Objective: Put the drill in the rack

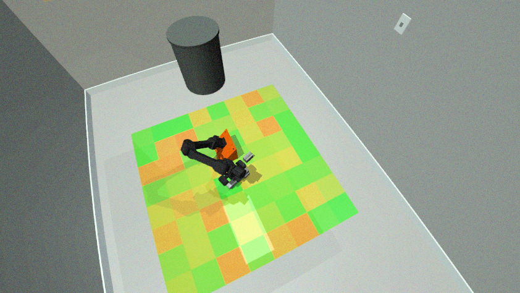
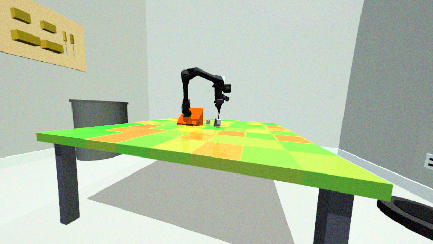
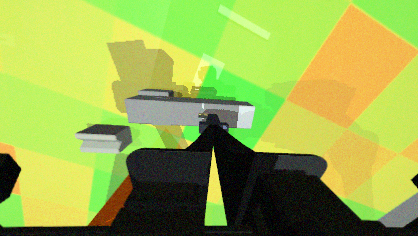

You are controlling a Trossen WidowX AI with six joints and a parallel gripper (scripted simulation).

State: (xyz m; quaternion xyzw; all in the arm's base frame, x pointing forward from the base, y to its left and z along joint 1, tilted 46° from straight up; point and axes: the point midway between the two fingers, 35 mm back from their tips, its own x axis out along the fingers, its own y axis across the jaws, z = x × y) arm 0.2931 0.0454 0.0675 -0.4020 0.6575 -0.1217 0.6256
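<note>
My gripper tip is 70 mm above the drill, 50 mm to the right of it and 30 mm past it. The rest, counted from my gripper tip: light grey elongated block 80 mm below, 30 mm to the left, 20 mm behind.
</note>
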